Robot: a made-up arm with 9 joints. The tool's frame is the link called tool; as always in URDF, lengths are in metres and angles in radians. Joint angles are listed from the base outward.
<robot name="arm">
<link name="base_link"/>
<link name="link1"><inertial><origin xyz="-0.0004 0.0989 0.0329"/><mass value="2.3"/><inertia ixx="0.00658" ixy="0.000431" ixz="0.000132" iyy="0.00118" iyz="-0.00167" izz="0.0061"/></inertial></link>
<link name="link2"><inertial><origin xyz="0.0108 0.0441 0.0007"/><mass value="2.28"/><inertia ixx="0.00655" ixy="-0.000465" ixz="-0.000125" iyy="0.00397" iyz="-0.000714" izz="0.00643"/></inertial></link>
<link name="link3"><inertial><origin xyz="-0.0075 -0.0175 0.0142"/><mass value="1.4"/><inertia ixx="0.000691" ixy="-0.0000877" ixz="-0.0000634" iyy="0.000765" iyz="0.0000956" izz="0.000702"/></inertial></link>
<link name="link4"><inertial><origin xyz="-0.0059 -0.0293 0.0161"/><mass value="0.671"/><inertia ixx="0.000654" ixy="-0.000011" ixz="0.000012" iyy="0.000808" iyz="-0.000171" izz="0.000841"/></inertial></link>
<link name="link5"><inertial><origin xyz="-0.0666 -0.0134 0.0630"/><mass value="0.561"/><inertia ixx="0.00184" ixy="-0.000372" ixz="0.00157" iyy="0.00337" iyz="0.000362" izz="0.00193"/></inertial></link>
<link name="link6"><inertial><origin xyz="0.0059 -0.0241 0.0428"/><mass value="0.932"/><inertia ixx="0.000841" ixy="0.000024" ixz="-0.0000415" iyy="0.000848" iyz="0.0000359" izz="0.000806"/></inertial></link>
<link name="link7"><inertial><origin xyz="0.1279 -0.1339 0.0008"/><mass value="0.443"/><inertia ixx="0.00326" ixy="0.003" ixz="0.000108" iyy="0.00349" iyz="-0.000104" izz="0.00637"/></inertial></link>
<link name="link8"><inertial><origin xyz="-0.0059 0.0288 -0.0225"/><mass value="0.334"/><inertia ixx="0.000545" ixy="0.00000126" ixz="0" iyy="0.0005" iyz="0.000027" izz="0.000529"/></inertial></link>
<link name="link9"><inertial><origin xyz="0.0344 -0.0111 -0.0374"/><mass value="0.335"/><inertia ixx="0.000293" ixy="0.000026" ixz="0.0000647" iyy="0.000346" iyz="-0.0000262" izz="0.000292"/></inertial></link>
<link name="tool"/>
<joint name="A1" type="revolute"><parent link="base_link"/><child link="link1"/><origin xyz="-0.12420 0.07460 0.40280" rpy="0.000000 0.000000 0.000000"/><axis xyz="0 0 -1"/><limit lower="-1.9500" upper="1.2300"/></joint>
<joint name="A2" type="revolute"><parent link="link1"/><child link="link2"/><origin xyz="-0.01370 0.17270 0.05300" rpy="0.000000 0.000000 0.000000"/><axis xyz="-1 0 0"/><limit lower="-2.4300" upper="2.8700"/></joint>
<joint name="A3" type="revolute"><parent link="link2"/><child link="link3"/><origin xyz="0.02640 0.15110 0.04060" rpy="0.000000 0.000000 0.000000"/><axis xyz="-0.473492 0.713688 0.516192"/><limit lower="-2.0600" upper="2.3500"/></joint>
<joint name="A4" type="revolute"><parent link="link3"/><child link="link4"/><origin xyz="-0.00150 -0.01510 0.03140" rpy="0.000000 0.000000 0.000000"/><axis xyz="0 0 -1"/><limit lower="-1.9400" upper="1.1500"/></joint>
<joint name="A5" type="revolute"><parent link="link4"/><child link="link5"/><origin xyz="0.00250 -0.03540 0.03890" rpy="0.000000 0.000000 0.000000"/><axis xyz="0 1 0"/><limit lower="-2.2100" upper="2.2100"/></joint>
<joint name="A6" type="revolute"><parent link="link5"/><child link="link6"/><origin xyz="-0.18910 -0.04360 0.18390" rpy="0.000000 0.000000 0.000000"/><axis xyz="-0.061 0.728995 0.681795"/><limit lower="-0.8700" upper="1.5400"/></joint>
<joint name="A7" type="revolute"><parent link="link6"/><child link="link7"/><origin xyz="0.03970 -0.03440 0.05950" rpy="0.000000 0.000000 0.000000"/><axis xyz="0 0 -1"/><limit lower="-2.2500" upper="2.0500"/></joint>
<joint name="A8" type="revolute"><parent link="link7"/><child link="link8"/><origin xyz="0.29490 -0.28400 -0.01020" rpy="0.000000 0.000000 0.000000"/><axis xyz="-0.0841 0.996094 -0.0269"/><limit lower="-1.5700" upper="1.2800"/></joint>
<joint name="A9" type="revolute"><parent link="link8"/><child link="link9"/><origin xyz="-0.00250 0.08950 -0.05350" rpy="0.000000 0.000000 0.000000"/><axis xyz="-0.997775 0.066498 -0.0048"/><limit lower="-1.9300" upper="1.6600"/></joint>
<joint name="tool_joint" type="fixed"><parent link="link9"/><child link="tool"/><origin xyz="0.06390 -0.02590 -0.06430" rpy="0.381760 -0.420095 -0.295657"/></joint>
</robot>
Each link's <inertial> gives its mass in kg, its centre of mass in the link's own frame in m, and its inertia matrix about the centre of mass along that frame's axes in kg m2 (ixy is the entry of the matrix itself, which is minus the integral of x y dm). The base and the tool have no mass. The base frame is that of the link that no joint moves.
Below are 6 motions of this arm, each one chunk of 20 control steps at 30 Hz.
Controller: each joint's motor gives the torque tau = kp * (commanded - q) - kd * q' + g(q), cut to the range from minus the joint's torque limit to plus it. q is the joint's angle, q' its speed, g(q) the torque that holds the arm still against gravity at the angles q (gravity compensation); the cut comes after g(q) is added. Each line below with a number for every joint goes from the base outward.
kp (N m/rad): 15 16 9.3 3.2 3.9 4.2 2.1 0.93 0.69
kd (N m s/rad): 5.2 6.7 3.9 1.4 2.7 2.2 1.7 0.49 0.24
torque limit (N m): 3 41 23 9 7.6 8.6 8.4 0.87 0.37
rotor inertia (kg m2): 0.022 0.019 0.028 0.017 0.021 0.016 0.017 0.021 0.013
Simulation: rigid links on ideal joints. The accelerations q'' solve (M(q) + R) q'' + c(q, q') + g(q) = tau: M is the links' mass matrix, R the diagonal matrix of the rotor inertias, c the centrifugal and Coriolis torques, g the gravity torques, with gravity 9.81 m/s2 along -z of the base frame. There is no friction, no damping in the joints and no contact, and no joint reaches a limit. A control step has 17 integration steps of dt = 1/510 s. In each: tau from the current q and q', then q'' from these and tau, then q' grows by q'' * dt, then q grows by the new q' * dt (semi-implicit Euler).
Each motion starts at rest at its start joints. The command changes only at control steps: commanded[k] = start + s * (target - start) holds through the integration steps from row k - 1 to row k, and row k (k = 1, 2, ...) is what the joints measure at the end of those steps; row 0 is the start. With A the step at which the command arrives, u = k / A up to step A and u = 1 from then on. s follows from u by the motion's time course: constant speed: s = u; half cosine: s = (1 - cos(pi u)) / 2; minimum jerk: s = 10 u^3 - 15 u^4 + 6 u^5; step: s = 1 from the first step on.
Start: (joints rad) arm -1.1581 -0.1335 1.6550 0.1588 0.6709 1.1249 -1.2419 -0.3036 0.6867
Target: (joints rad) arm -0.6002 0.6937 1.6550 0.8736 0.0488 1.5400 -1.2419 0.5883 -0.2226
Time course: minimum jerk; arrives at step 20
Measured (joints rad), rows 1 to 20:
1: -1.1581 -0.1335 1.6550 0.1588 0.6709 1.1249 -1.2419 -0.3036 0.6867
2: -1.1580 -0.1332 1.6550 0.1590 0.6705 1.1253 -1.2418 -0.3034 0.6864
3: -1.1577 -0.1322 1.6548 0.1595 0.6694 1.1263 -1.2415 -0.3026 0.6855
4: -1.1570 -0.1300 1.6546 0.1608 0.6670 1.1285 -1.2409 -0.3007 0.6832
5: -1.1556 -0.1258 1.6543 0.1633 0.6627 1.1324 -1.2399 -0.2969 0.6786
6: -1.1531 -0.1191 1.6539 0.1675 0.6560 1.1384 -1.2386 -0.2907 0.6708
7: -1.1492 -0.1093 1.6535 0.1740 0.6466 1.1468 -1.2369 -0.2813 0.6588
8: -1.1434 -0.0958 1.6529 0.1832 0.6343 1.1578 -1.2350 -0.2684 0.6419
9: -1.1356 -0.0783 1.6523 0.1954 0.6191 1.1713 -1.2331 -0.2514 0.6195
10: -1.1253 -0.0568 1.6516 0.2109 0.6010 1.1872 -1.2313 -0.2304 0.5915
11: -1.1123 -0.0314 1.6509 0.2299 0.5804 1.2053 -1.2298 -0.2054 0.5579
12: -1.0966 -0.0023 1.6502 0.2521 0.5577 1.2251 -1.2290 -0.1768 0.5191
13: -1.0782 0.0300 1.6494 0.2775 0.5335 1.2461 -1.2289 -0.1452 0.4758
14: -1.0572 0.0648 1.6487 0.3057 0.5083 1.2678 -1.2298 -0.1112 0.4289
15: -1.0339 0.1014 1.6480 0.3361 0.4830 1.2896 -1.2318 -0.0757 0.3796
16: -1.0087 0.1389 1.6475 0.3680 0.4583 1.3109 -1.2348 -0.0394 0.3292
17: -0.9821 0.1766 1.6472 0.4010 0.4349 1.3311 -1.2389 -0.0033 0.2789
18: -0.9546 0.2138 1.6471 0.4341 0.4134 1.3497 -1.2439 0.0318 0.2301
19: -0.9267 0.2498 1.6474 0.4668 0.3941 1.3664 -1.2496 0.0655 0.1836
20: -0.8989 0.2842 1.6479 0.4986 0.3774 1.3812 -1.2557 0.0972 0.1403

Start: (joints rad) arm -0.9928 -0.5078 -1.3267 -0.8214 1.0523 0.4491 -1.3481 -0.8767 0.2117
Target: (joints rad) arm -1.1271 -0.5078 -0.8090 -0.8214 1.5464 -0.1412 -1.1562 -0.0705 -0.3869
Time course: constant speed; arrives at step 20
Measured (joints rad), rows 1 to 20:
1: -0.9930 -0.5076 -1.3260 -0.8213 1.0521 0.4482 -1.3484 -0.8759 0.2109
2: -0.9935 -0.5072 -1.3240 -0.8212 1.0522 0.4460 -1.3489 -0.8734 0.2083
3: -0.9945 -0.5068 -1.3207 -0.8211 1.0529 0.4422 -1.3495 -0.8689 0.2036
4: -0.9961 -0.5064 -1.3158 -0.8210 1.0544 0.4371 -1.3500 -0.8622 0.1965
5: -0.9982 -0.5060 -1.3095 -0.8209 1.0568 0.4304 -1.3503 -0.8535 0.1872
6: -1.0008 -0.5058 -1.3016 -0.8208 1.0602 0.4224 -1.3504 -0.8427 0.1757
7: -1.0040 -0.5056 -1.2923 -0.8207 1.0646 0.4130 -1.3503 -0.8300 0.1621
8: -1.0076 -0.5055 -1.2817 -0.8205 1.0700 0.4023 -1.3499 -0.8155 0.1468
9: -1.0118 -0.5055 -1.2697 -0.8204 1.0764 0.3904 -1.3491 -0.7992 0.1298
10: -1.0163 -0.5057 -1.2566 -0.8202 1.0838 0.3772 -1.3481 -0.7814 0.1114
11: -1.0212 -0.5059 -1.2424 -0.8199 1.0921 0.3630 -1.3467 -0.7622 0.0917
12: -1.0264 -0.5062 -1.2272 -0.8196 1.1012 0.3477 -1.3450 -0.7415 0.0707
13: -1.0319 -0.5067 -1.2110 -0.8192 1.1112 0.3313 -1.3430 -0.7196 0.0488
14: -1.0376 -0.5072 -1.1940 -0.8188 1.1220 0.3140 -1.3406 -0.6965 0.0259
15: -1.0435 -0.5078 -1.1762 -0.8182 1.1335 0.2958 -1.3380 -0.6723 0.0023
16: -1.0496 -0.5085 -1.1578 -0.8176 1.1456 0.2768 -1.3350 -0.6471 -0.0221
17: -1.0558 -0.5092 -1.1386 -0.8169 1.1585 0.2570 -1.3316 -0.6209 -0.0471
18: -1.0620 -0.5100 -1.1190 -0.8162 1.1719 0.2364 -1.3280 -0.5937 -0.0727
19: -1.0683 -0.5108 -1.0987 -0.8154 1.1859 0.2151 -1.3240 -0.5658 -0.0987
20: -1.0747 -0.5117 -1.0780 -0.8145 1.2004 0.1931 -1.3196 -0.5370 -0.1252

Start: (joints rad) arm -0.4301 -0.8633 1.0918 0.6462 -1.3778 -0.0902 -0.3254 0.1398 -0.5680
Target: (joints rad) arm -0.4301 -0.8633 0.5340 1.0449 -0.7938 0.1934 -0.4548 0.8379 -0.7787
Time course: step
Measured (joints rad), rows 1 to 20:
1: -0.4304 -0.8644 1.0672 0.6415 -1.3625 -0.0812 -0.3339 0.1488 -0.5740
2: -0.4317 -0.8671 1.0321 0.6445 -1.3389 -0.0634 -0.3401 0.1725 -0.5867
3: -0.4334 -0.8697 0.9969 0.6546 -1.3136 -0.0452 -0.3441 0.2047 -0.6020
4: -0.4350 -0.8716 0.9630 0.6699 -1.2883 -0.0283 -0.3475 0.2407 -0.6177
5: -0.4364 -0.8729 0.9308 0.6887 -1.2639 -0.0130 -0.3508 0.2775 -0.6329
6: -0.4375 -0.8736 0.9003 0.7099 -1.2407 0.0008 -0.3540 0.3137 -0.6471
7: -0.4383 -0.8738 0.8715 0.7325 -1.2189 0.0132 -0.3572 0.3484 -0.6603
8: -0.4387 -0.8735 0.8445 0.7558 -1.1984 0.0244 -0.3605 0.3814 -0.6724
9: -0.4388 -0.8729 0.8193 0.7793 -1.1792 0.0346 -0.3636 0.4125 -0.6833
10: -0.4386 -0.8721 0.7957 0.8025 -1.1612 0.0438 -0.3666 0.4418 -0.6932
11: -0.4382 -0.8710 0.7739 0.8251 -1.1443 0.0523 -0.3695 0.4692 -0.7020
12: -0.4375 -0.8698 0.7536 0.8468 -1.1283 0.0601 -0.3723 0.4949 -0.7100
13: -0.4367 -0.8686 0.7348 0.8675 -1.1133 0.0673 -0.3749 0.5189 -0.7172
14: -0.4358 -0.8673 0.7176 0.8870 -1.0990 0.0739 -0.3775 0.5414 -0.7236
15: -0.4348 -0.8660 0.7017 0.9052 -1.0854 0.0802 -0.3799 0.5623 -0.7293
16: -0.4337 -0.8648 0.6871 0.9221 -1.0725 0.0861 -0.3823 0.5819 -0.7344
17: -0.4327 -0.8636 0.6738 0.9376 -1.0602 0.0916 -0.3846 0.6002 -0.7390
18: -0.4316 -0.8625 0.6615 0.9519 -1.0484 0.0969 -0.3868 0.6171 -0.7431
19: -0.4306 -0.8615 0.6504 0.9649 -1.0371 0.1019 -0.3890 0.6330 -0.7467
20: -0.4297 -0.8606 0.6402 0.9766 -1.0264 0.1067 -0.3911 0.6477 -0.7500

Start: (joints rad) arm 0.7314 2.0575 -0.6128 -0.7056 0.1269 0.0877 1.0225 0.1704 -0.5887
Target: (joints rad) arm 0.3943 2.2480 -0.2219 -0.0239 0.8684 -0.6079 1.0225 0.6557 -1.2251
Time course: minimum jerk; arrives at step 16
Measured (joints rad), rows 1 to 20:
1: 0.7314 2.0575 -0.6128 -0.7056 0.1269 0.0876 1.0225 0.1704 -0.5887
2: 0.7312 2.0575 -0.6124 -0.7053 0.1270 0.0871 1.0222 0.1706 -0.5890
3: 0.7307 2.0576 -0.6113 -0.7045 0.1276 0.0856 1.0214 0.1711 -0.5901
4: 0.7294 2.0579 -0.6089 -0.7027 0.1290 0.0822 1.0199 0.1723 -0.5929
5: 0.7269 2.0586 -0.6044 -0.6992 0.1319 0.0762 1.0174 0.1747 -0.5984
6: 0.7229 2.0599 -0.5975 -0.6935 0.1371 0.0670 1.0139 0.1787 -0.6075
7: 0.7169 2.0621 -0.5876 -0.6850 0.1450 0.0541 1.0094 0.1848 -0.6211
8: 0.7088 2.0651 -0.5748 -0.6734 0.1564 0.0375 1.0040 0.1931 -0.6397
9: 0.6985 2.0693 -0.5590 -0.6586 0.1714 0.0174 0.9980 0.2039 -0.6634
10: 0.6859 2.0746 -0.5407 -0.6404 0.1902 -0.0060 0.9917 0.2171 -0.6920
11: 0.6715 2.0810 -0.5203 -0.6192 0.2124 -0.0320 0.9855 0.2326 -0.7249
12: 0.6555 2.0884 -0.4985 -0.5952 0.2376 -0.0598 0.9797 0.2499 -0.7610
13: 0.6384 2.0967 -0.4762 -0.5690 0.2652 -0.0885 0.9747 0.2686 -0.7990
14: 0.6207 2.1058 -0.4540 -0.5412 0.2941 -0.1174 0.9708 0.2882 -0.8377
15: 0.6031 2.1154 -0.4327 -0.5125 0.3235 -0.1456 0.9683 0.3081 -0.8756
16: 0.5859 2.1253 -0.4128 -0.4835 0.3526 -0.1728 0.9672 0.3280 -0.9117
17: 0.5695 2.1353 -0.3943 -0.4546 0.3807 -0.1988 0.9674 0.3475 -0.9452
18: 0.5539 2.1451 -0.3775 -0.4261 0.4075 -0.2237 0.9685 0.3663 -0.9759
19: 0.5393 2.1546 -0.3622 -0.3982 0.4329 -0.2475 0.9706 0.3845 -1.0037
20: 0.5256 2.1635 -0.3484 -0.3710 0.4567 -0.2702 0.9733 0.4018 -1.0286

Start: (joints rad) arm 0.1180 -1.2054 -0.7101 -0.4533 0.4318 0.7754 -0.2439 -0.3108 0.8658
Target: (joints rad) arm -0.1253 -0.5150 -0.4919 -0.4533 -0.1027 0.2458 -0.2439 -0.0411 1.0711
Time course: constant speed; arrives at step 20
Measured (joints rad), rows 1 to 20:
1: 0.1174 -1.2039 -0.7095 -0.4533 0.4308 0.7745 -0.2440 -0.3105 0.8659
2: 0.1159 -1.2001 -0.7082 -0.4534 0.4286 0.7722 -0.2444 -0.3096 0.8665
3: 0.1134 -1.1938 -0.7061 -0.4536 0.4252 0.7684 -0.2448 -0.3081 0.8677
4: 0.1100 -1.1853 -0.7033 -0.4538 0.4206 0.7632 -0.2453 -0.3058 0.8697
5: 0.1058 -1.1746 -0.6998 -0.4540 0.4151 0.7567 -0.2457 -0.3029 0.8725
6: 0.1007 -1.1621 -0.6957 -0.4542 0.4086 0.7489 -0.2461 -0.2992 0.8760
7: 0.0949 -1.1477 -0.6911 -0.4543 0.4012 0.7400 -0.2464 -0.2949 0.8802
8: 0.0884 -1.1318 -0.6858 -0.4544 0.3930 0.7299 -0.2466 -0.2899 0.8851
9: 0.0814 -1.1143 -0.6801 -0.4544 0.3841 0.7189 -0.2466 -0.2844 0.8905
10: 0.0738 -1.0954 -0.6738 -0.4543 0.3744 0.7068 -0.2465 -0.2782 0.8965
11: 0.0658 -1.0753 -0.6672 -0.4542 0.3640 0.6938 -0.2462 -0.2715 0.9029
12: 0.0573 -1.0541 -0.6601 -0.4540 0.3530 0.6799 -0.2458 -0.2643 0.9098
13: 0.0484 -1.0318 -0.6527 -0.4538 0.3413 0.6652 -0.2452 -0.2567 0.9170
14: 0.0392 -1.0085 -0.6449 -0.4534 0.3291 0.6496 -0.2445 -0.2486 0.9246
15: 0.0297 -0.9843 -0.6368 -0.4530 0.3162 0.6334 -0.2436 -0.2400 0.9325
16: 0.0200 -0.9593 -0.6285 -0.4525 0.3028 0.6164 -0.2425 -0.2311 0.9406
17: 0.0100 -0.9335 -0.6198 -0.4520 0.2889 0.5988 -0.2414 -0.2219 0.9490
18: -0.0002 -0.9071 -0.6110 -0.4514 0.2744 0.5805 -0.2401 -0.2123 0.9576
19: -0.0106 -0.8800 -0.6020 -0.4507 0.2595 0.5616 -0.2386 -0.2024 0.9664
20: -0.0211 -0.8524 -0.5927 -0.4500 0.2440 0.5422 -0.2371 -0.1923 0.9754

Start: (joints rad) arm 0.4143 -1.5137 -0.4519 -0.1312 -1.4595 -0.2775 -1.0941 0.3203 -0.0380
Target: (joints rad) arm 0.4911 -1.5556 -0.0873 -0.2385 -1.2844 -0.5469 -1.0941 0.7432 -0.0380
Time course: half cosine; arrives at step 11
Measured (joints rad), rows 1 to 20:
1: 0.4144 -1.5137 -0.4516 -0.1311 -1.4595 -0.2777 -1.0942 0.3205 -0.0380
2: 0.4149 -1.5138 -0.4503 -0.1306 -1.4595 -0.2788 -1.0947 0.3213 -0.0381
3: 0.4160 -1.5141 -0.4472 -0.1296 -1.4593 -0.2811 -1.0959 0.3235 -0.0383
4: 0.4180 -1.5146 -0.4418 -0.1282 -1.4588 -0.2851 -1.0978 0.3276 -0.0386
5: 0.4210 -1.5154 -0.4336 -0.1266 -1.4579 -0.2910 -1.1005 0.3344 -0.0390
6: 0.4249 -1.5165 -0.4226 -0.1249 -1.4563 -0.2989 -1.1038 0.3439 -0.0396
7: 0.4297 -1.5179 -0.4088 -0.1236 -1.4540 -0.3085 -1.1075 0.3564 -0.0402
8: 0.4352 -1.5195 -0.3928 -0.1229 -1.4510 -0.3196 -1.1114 0.3717 -0.0408
9: 0.4410 -1.5214 -0.3751 -0.1232 -1.4472 -0.3318 -1.1151 0.3891 -0.0415
10: 0.4468 -1.5233 -0.3566 -0.1247 -1.4426 -0.3444 -1.1183 0.4081 -0.0420
11: 0.4522 -1.5253 -0.3380 -0.1276 -1.4376 -0.3568 -1.1207 0.4277 -0.0424
12: 0.4570 -1.5273 -0.3202 -0.1319 -1.4320 -0.3687 -1.1222 0.4473 -0.0426
13: 0.4612 -1.5292 -0.3032 -0.1372 -1.4263 -0.3800 -1.1228 0.4662 -0.0426
14: 0.4647 -1.5311 -0.2871 -0.1433 -1.4204 -0.3907 -1.1226 0.4843 -0.0425
15: 0.4677 -1.5330 -0.2719 -0.1499 -1.4144 -0.4009 -1.1219 0.5014 -0.0422
16: 0.4702 -1.5347 -0.2576 -0.1568 -1.4083 -0.4105 -1.1206 0.5176 -0.0418
17: 0.4723 -1.5364 -0.2441 -0.1639 -1.4023 -0.4197 -1.1190 0.5328 -0.0414
18: 0.4740 -1.5381 -0.2315 -0.1710 -1.3963 -0.4283 -1.1171 0.5471 -0.0409
19: 0.4755 -1.5396 -0.2197 -0.1780 -1.3904 -0.4364 -1.1150 0.5605 -0.0403
20: 0.4768 -1.5411 -0.2086 -0.1848 -1.3847 -0.4440 -1.1127 0.5730 -0.0397

